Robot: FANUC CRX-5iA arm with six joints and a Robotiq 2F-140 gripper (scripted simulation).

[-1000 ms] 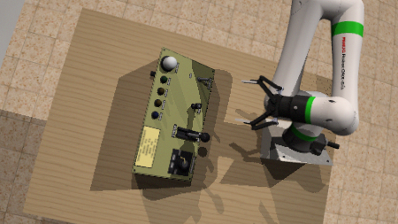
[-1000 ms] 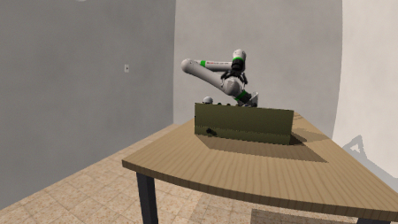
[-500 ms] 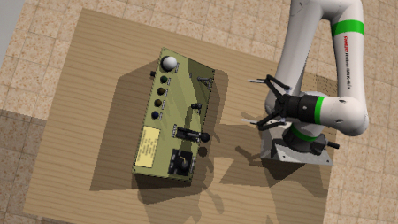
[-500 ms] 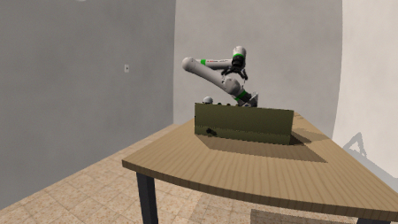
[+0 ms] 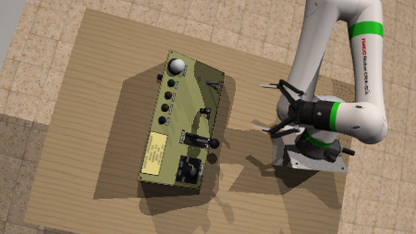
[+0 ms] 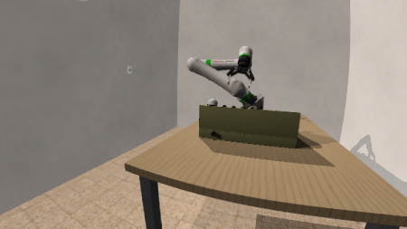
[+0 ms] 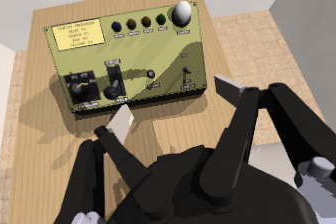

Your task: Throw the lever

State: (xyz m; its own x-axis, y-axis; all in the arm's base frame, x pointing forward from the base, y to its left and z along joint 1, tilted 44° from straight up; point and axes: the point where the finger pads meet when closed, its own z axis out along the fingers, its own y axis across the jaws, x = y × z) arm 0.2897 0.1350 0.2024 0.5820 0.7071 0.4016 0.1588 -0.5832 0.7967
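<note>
Now: hand 180 mm short of the olive console, 110 mm to the right of it and 200 mm above it. The rest, counted from my hand: mode push knob: 150 mm ahead, 50 mm to the left, 170 mm below; rotary program selector: 130 mm ahead, 280 mm to the left, 180 mm below; toggle switch: 170 mm ahead, 70 mm to the right, 180 mm below.
</note>
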